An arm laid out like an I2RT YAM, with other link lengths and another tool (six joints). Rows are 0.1 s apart.
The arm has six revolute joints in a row. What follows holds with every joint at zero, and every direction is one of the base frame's.
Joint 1 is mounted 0.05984 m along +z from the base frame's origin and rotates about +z.
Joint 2 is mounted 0.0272 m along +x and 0.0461 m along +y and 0.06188 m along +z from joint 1 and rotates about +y.
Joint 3 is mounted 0.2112 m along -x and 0.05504 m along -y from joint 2 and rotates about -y.
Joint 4 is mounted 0.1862 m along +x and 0.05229 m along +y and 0.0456 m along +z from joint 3 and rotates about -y.
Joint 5 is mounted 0.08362 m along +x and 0.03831 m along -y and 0.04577 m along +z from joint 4 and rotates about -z.
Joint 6 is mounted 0.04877 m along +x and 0.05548 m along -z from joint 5 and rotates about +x.
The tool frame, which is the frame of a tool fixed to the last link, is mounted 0.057 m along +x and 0.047 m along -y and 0.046 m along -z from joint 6; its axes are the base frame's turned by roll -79.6, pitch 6.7 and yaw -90 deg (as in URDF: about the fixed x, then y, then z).
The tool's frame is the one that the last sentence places.
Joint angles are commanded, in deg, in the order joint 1, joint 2, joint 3, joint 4, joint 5, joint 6. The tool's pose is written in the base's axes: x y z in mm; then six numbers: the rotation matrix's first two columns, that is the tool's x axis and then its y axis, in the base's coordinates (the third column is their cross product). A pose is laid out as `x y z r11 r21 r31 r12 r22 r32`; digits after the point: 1 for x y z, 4 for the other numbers.
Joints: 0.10, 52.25, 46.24, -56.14, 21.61, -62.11
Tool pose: 171.4 -91.9 178.9 0.6311 -0.5267 0.5694 -0.5532 -0.8202 -0.1456
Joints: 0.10, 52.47, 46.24, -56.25, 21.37, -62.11
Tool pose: 171.5 -91.5 177.8 0.6354 -0.5276 0.5638 -0.5524 -0.8208 -0.1454
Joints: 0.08, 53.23, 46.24, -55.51, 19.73, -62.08
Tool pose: 175.2 -89.4 174.5 0.6421 -0.5339 0.5501 -0.5422 -0.8236 -0.1664
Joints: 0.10, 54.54, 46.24, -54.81, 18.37, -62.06
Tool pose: 179.1 -87.4 170.1 0.6537 -0.5383 0.5319 -0.5350 -0.8258 -0.1782
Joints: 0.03, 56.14, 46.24, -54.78, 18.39, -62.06
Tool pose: 180.3 -87.7 166.0 0.6673 -0.5390 0.5140 -0.5409 -0.8251 -0.1632
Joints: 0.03, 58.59, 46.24, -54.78, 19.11, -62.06
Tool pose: 181.6 -88.7 160.4 0.6860 -0.5367 0.4912 -0.5514 -0.8240 -0.1303
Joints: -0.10, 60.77, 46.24, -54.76, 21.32, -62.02
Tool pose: 181.5 -92.1 158.0 0.6951 -0.5313 0.4843 -0.5694 -0.8181 -0.0801
